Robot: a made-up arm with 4 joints. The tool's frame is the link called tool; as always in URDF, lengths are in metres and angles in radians. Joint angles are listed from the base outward. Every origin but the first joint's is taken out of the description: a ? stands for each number. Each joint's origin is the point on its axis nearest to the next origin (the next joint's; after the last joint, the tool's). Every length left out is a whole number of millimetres.
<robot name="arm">
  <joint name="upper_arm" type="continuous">
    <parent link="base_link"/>
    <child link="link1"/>
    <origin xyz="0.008 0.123 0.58" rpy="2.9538 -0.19 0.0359"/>
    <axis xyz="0 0 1"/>
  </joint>
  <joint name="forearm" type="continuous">
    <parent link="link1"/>
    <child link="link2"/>
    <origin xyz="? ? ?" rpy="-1.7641 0 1.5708"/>
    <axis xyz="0 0 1"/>
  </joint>
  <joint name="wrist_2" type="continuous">
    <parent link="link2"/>
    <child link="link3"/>
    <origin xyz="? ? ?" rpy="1.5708 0 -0.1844"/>
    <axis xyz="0 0 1"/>
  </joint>
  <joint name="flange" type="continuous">
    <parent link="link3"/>
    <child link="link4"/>
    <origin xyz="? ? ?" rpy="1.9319 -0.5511 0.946"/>
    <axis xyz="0 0 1"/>
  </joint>
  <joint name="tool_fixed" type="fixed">
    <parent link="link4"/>
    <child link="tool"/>
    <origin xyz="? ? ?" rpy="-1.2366 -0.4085 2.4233"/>
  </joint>
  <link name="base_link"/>
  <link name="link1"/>
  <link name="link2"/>
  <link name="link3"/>
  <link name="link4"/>
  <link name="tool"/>
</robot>
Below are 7 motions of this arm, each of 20 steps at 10 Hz.
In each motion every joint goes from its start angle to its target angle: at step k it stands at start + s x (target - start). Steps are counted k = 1, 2, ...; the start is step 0. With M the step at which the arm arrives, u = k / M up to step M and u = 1 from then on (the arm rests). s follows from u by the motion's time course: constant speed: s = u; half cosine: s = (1 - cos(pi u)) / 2; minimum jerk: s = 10 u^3 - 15 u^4 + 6 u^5.
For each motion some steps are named. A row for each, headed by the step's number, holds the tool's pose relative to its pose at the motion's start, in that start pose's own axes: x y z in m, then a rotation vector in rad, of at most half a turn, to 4 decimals.
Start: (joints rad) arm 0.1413 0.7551 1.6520 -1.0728
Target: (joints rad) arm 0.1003 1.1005 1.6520 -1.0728
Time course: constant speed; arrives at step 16
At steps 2, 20:
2: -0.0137 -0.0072 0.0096 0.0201 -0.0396 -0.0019
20: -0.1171 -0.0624 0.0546 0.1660 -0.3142 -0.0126

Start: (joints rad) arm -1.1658 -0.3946 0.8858 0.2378
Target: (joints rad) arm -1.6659 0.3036 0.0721 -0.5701
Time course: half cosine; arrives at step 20
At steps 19, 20:
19: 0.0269 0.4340 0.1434 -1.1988 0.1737 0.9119
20: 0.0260 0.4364 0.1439 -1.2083 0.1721 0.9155

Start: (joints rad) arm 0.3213 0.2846 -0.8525 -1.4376
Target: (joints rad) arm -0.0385 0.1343 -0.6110 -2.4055
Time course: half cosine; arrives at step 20
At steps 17, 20:
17: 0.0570 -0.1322 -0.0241 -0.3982 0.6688 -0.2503
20: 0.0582 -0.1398 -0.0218 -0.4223 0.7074 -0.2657

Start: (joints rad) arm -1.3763 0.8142 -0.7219 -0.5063
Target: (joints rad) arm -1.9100 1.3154 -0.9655 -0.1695
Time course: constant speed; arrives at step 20
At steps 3, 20:
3: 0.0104 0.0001 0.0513 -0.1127 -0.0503 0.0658
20: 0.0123 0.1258 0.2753 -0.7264 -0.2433 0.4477

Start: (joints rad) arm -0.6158 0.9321 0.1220 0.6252
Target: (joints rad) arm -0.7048 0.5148 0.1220 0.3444
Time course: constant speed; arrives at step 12
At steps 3, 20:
3: -0.0199 -0.0294 -0.0446 0.0670 0.0393 -0.0532
20: -0.0774 -0.0813 -0.1975 0.2847 0.1837 -0.1738

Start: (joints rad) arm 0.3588 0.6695 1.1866 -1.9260
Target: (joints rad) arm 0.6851 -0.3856 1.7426 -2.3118
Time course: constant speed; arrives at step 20
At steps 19, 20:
19: 0.1227 0.2129 -0.2386 -0.5618 1.5319 0.2904
20: 0.1195 0.2215 -0.2505 -0.6010 1.6094 0.3031

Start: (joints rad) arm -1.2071 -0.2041 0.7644 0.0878
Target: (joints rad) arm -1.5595 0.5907 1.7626 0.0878
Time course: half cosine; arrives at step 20
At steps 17, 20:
17: -0.1423 0.1885 0.3555 -0.3328 -0.7797 -0.5057
20: -0.1603 0.2016 0.3660 -0.3220 -0.8348 -0.5292

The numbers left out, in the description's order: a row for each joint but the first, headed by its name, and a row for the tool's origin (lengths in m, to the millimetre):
forearm: -0.079 0.037 0
wrist_2: 0.386 0.094 0
flange: 0.125 -0.026 0
tool: -0.1 0.117 0

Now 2 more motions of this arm.
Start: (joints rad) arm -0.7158 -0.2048 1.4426 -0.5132
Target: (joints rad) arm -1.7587 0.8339 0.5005 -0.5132
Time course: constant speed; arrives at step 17
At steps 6, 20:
6: -0.1584 0.2059 0.2353 -0.3818 -0.5629 0.4509
20: -0.7042 0.3983 0.2121 -1.0875 -1.6165 1.2225

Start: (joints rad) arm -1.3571 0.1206 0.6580 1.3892
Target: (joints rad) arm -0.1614 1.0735 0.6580 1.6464
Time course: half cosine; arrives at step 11
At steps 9, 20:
9: 0.0873 0.4851 0.1839 -1.0508 0.0731 0.4606
20: 0.0989 0.5146 0.1560 -1.1245 0.1321 0.4902

